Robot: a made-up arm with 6 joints.
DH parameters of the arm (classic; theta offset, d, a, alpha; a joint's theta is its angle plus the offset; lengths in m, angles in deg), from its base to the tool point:
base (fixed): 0 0.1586 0 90
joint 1: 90 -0.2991 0.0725 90
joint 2: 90 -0.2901 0.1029 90
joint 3: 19.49 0 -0.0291 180
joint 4: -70.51 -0.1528 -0.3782 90
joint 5: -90 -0.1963 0.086 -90
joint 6: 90 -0.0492 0.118 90
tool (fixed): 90 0.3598 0 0
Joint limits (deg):
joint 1: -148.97..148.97
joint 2: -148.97..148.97
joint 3: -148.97..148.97
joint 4: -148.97..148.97
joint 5: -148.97..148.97
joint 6: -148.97..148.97
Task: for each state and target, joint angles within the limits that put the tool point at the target. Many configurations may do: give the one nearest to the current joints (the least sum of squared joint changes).
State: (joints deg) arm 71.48 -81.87 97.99 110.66 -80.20 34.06
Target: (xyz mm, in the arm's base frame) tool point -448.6 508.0 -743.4
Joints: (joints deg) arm 48.31 -75.89 65.45 144.95 -85.42 53.07
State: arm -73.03 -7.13 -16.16 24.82 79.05 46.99
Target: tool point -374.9 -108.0 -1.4
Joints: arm -32.13 54.43 11.33 -3.77 109.05 33.25
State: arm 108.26 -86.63 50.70 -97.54 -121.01 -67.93
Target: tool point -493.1 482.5 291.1
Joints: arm 103.48 -113.09 57.07 -104.37 -107.30 -76.51
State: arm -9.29 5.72 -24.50 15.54 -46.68 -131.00
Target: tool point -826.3 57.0 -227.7
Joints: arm 38.62 21.74 10.21 -15.47 -55.75 -91.67
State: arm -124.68 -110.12 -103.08 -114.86 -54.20 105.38
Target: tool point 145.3 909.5 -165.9
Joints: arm -145.29 -148.06 -77.63 -141.30 -55.62 91.77
